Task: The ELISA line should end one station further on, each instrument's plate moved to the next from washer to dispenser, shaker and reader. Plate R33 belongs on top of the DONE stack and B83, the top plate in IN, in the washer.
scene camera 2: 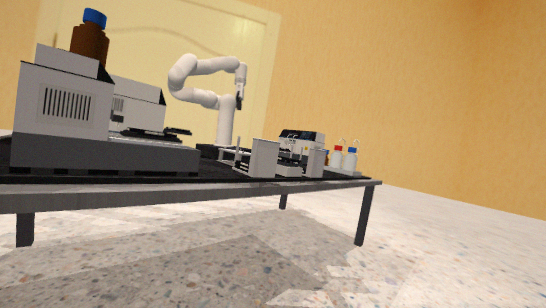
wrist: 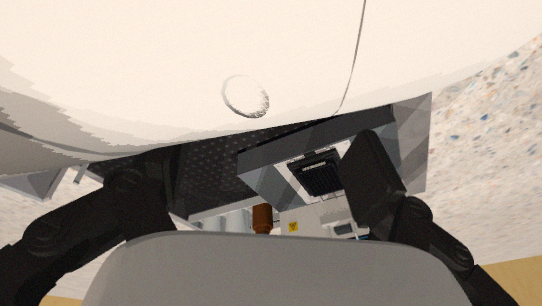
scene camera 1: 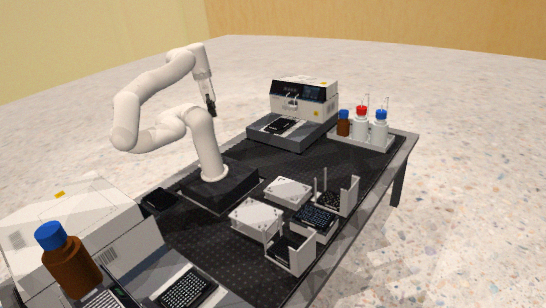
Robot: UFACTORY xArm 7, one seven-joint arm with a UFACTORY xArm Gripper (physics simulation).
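Frame: origin at the arm's base, x ahead, y left, z up, level; centimetres.
Where they show: gripper, fingertip midpoint: point(scene camera 2: 238, 109) point(wrist: 274, 136) point(scene camera 1: 213, 113); arm's base, origin of the base link: point(scene camera 2: 223, 146) point(scene camera 1: 214, 173).
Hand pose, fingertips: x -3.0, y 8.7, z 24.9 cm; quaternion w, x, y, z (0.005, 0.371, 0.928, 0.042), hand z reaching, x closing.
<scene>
Each offset is from my fingertips to the top centre of the thing. "*": to the spot under its first point.
My gripper point(scene camera 1: 213, 111) point(scene camera 2: 239, 104) point(wrist: 274, 136) is open and empty, high above the table near the arm's base. A black plate {dx +7.6, dy +38.7, dz -20.4 cm} point(scene camera 1: 280, 125) point(wrist: 316, 172) lies on the deck of the far instrument point(scene camera 1: 304, 100), which has a screen and tubes. Another plate {dx +38.8, dy -58.6, dz -21.0 cm} point(scene camera 1: 185, 289) lies on the near instrument's deck. A dark plate {dx +2.3, dy -37.1, dz -18.8 cm} point(scene camera 1: 160, 199) is on a carrier by the white boxy instrument at left. A plate {dx +54.0, dy -12.7, dz -23.9 cm} point(scene camera 1: 315, 216) sits on a block between two stack racks {* dx +59.7, dy -30.5, dz -23.9 cm} point(scene camera 1: 303, 257) {* dx +62.1, dy +0.4, dz -22.7 cm} point(scene camera 1: 350, 197), which hold dark plates. Plate and stack labels are unreadable.
A white raised platform {dx +33.8, dy -21.0, dz -23.8 cm} point(scene camera 1: 256, 215) and a low white block {dx +34.9, dy -1.0, dz -26.4 cm} point(scene camera 1: 287, 190) stand beside the racks. Three bottles stand in a tray point(scene camera 1: 362, 142) at the far end. A large brown bottle {* dx +31.2, dy -75.7, dz +2.3 cm} point(scene camera 1: 72, 265) point(scene camera 2: 90, 42) rises at the near left. The arm's own link fills the upper wrist view.
</scene>
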